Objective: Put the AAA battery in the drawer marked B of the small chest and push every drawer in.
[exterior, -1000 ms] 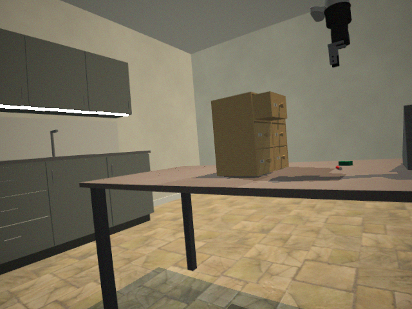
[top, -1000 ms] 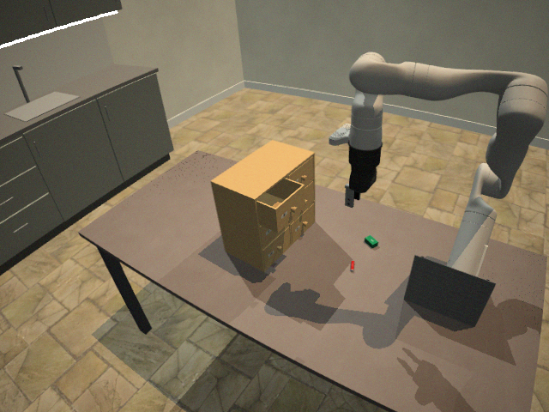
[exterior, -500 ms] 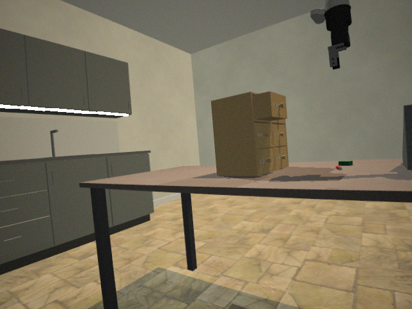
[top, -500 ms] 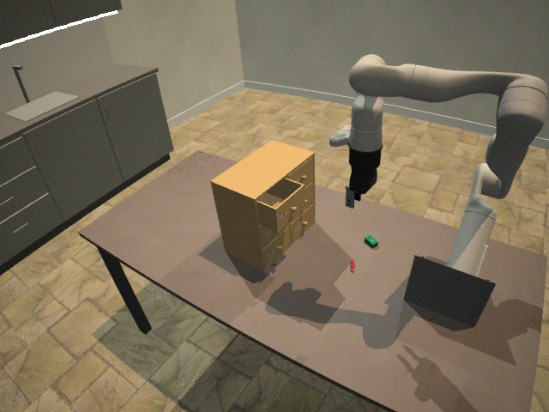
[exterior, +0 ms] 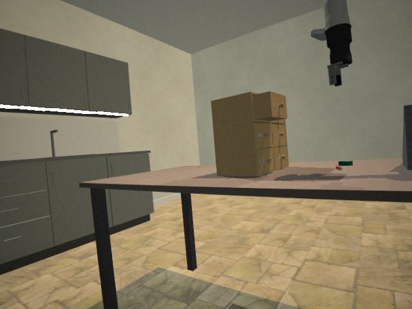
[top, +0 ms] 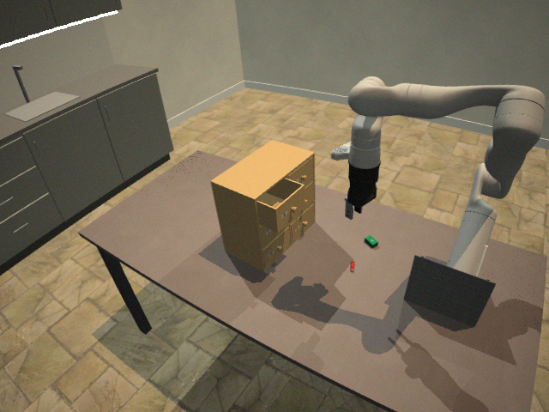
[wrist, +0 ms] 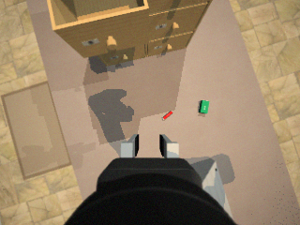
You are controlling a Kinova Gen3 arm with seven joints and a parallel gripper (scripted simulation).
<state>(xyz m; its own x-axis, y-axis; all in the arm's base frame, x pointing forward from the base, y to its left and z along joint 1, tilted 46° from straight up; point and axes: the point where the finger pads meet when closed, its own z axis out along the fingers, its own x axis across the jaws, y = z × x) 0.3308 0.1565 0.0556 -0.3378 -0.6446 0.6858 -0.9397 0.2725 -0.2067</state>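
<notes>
Now: the red AAA battery 20 mm ahead of my hand, 80 mm to the right of it and 310 mm below it. Also, from my hand: green block: 10 mm ahead, 230 mm to the right, 300 mm below.
</notes>
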